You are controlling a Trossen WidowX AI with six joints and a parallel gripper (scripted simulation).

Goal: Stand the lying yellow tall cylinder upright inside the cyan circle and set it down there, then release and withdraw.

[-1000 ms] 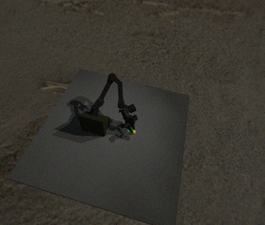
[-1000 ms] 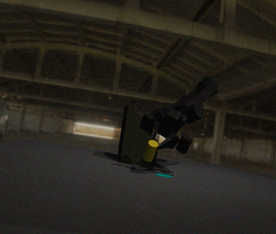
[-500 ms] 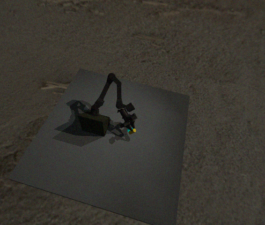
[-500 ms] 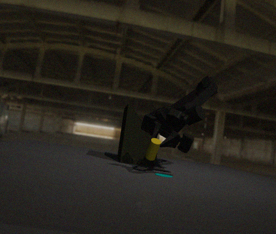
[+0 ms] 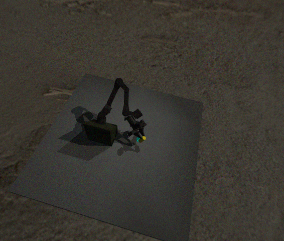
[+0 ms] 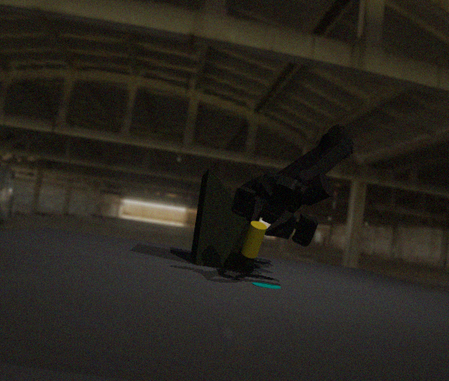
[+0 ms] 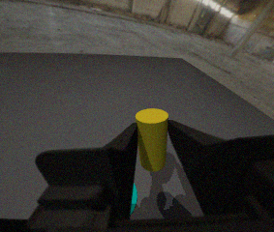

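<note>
My gripper tip is 110 mm above the cyan circle, 40 mm to the right of it and 40 mm past it. The rest, counted from my gripper tip: yellow tall cylinder (20 mm below, 10 mm behind).
</note>
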